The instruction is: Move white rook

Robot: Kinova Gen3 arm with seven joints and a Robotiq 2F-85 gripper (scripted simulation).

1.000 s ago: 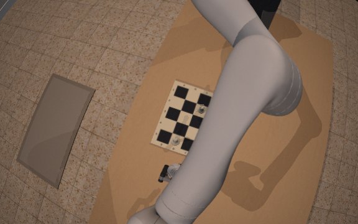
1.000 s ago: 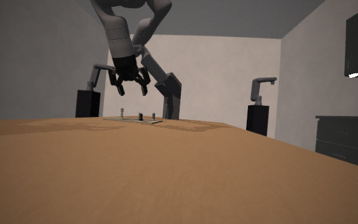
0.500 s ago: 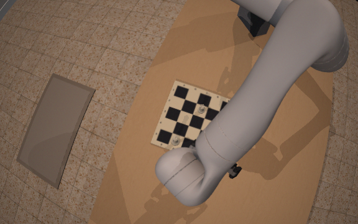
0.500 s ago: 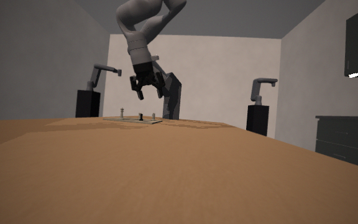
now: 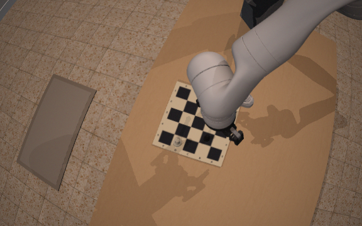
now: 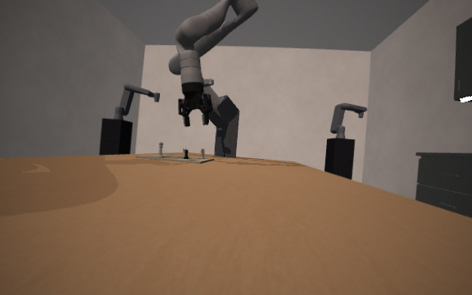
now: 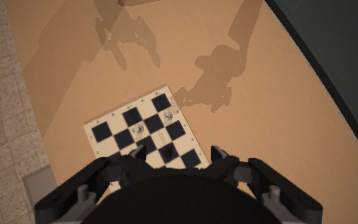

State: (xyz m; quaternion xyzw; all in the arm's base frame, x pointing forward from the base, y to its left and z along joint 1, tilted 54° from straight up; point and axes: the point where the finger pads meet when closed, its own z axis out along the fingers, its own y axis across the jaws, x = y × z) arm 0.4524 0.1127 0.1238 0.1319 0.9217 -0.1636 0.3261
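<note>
The chessboard is 30 mm behind my hand, 60 mm to the right of it and 130 mm below it. Round my hand: black piece 10 mm ahead, 20 mm to the right, 110 mm below.
</note>
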